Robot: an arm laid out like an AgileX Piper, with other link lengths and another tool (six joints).
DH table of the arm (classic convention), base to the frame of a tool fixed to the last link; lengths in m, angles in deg. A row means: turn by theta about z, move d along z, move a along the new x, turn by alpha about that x. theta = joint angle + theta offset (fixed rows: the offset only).
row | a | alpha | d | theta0
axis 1 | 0 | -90 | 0.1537 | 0
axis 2 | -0.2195 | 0 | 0 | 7.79
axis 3 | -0.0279 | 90 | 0 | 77.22
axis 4 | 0 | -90 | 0.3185 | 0
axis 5 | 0 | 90 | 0 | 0
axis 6 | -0.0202 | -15.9 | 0.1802 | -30
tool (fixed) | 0 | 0 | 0.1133 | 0
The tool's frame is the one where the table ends.
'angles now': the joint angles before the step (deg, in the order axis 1, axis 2, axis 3, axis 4, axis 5, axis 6). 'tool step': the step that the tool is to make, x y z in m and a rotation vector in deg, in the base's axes. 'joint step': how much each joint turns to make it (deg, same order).
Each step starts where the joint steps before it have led.
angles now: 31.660, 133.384, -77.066, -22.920, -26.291, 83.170
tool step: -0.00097, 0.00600, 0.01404, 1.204, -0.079, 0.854
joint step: 0.000, -1.403, 0.000, -3.031, 0.102, 3.339
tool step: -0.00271, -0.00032, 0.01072, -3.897, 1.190, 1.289
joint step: 0.000, -4.145, 0.132, -8.954, 6.682, 6.702
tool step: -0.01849, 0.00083, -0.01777, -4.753, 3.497, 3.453
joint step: 0.001, -1.331, -0.002, -21.536, 4.189, 18.338
